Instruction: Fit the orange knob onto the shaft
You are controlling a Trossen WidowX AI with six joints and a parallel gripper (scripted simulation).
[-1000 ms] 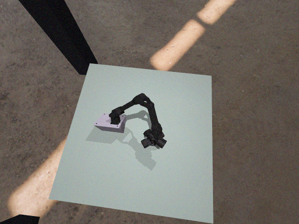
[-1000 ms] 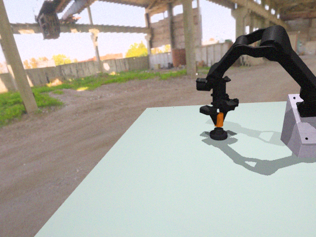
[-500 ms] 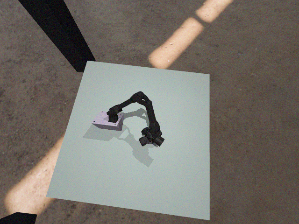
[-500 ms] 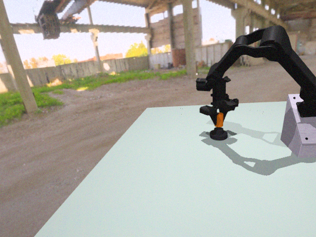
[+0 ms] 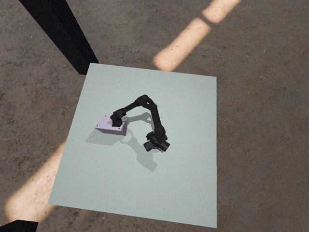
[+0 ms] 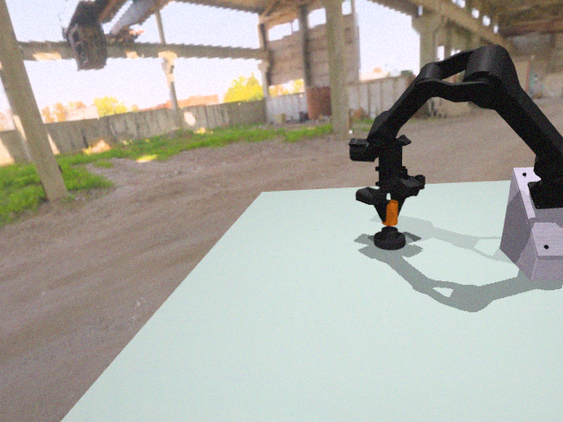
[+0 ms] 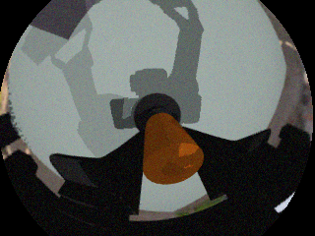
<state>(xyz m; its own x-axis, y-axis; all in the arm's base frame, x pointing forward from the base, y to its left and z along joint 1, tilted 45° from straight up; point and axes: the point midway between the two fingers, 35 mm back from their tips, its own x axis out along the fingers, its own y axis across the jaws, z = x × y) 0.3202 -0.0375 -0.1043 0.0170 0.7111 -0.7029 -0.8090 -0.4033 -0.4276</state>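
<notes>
My gripper tip is now 20 mm below the orange knob. The rest, counted from my gripper tip: dark round pedestal 40 mm below.
</notes>
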